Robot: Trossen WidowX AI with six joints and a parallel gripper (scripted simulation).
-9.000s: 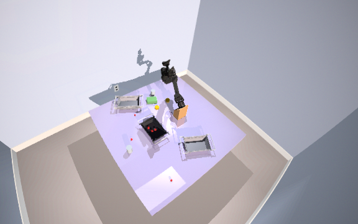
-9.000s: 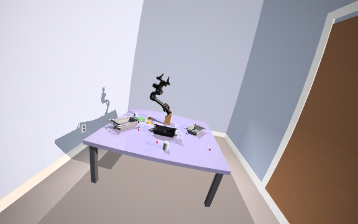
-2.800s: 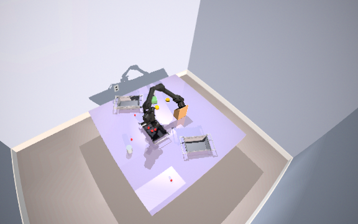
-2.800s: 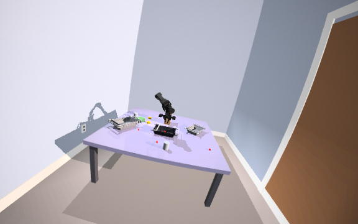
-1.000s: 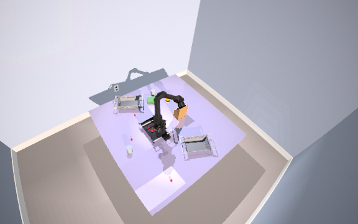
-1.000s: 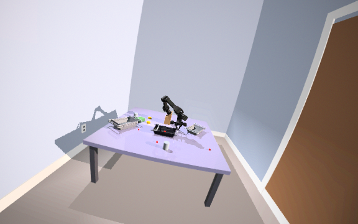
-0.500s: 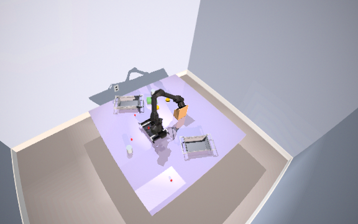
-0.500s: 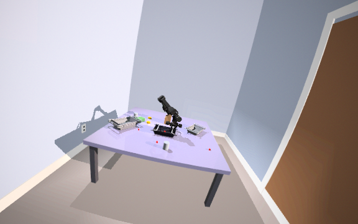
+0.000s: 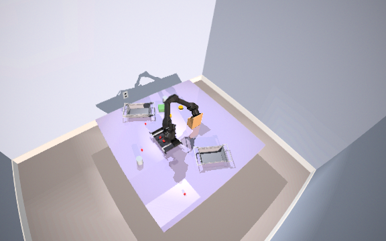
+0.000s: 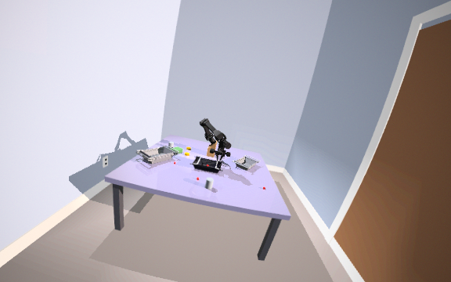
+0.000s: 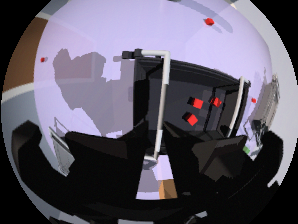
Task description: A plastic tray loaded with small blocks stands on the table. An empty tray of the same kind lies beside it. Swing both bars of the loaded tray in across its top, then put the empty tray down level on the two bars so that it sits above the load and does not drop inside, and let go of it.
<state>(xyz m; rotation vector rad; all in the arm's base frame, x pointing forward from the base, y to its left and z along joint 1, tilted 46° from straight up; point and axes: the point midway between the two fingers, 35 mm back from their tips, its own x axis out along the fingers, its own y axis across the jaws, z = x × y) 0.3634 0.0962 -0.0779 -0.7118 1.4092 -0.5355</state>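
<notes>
Now: the grey tray 270 mm behind my gripper tip, 280 mm to the left of it and 50 mm below it. Round my gripper tip: green block 190 mm behind, 480 mm to the right, 70 mm below.
</notes>
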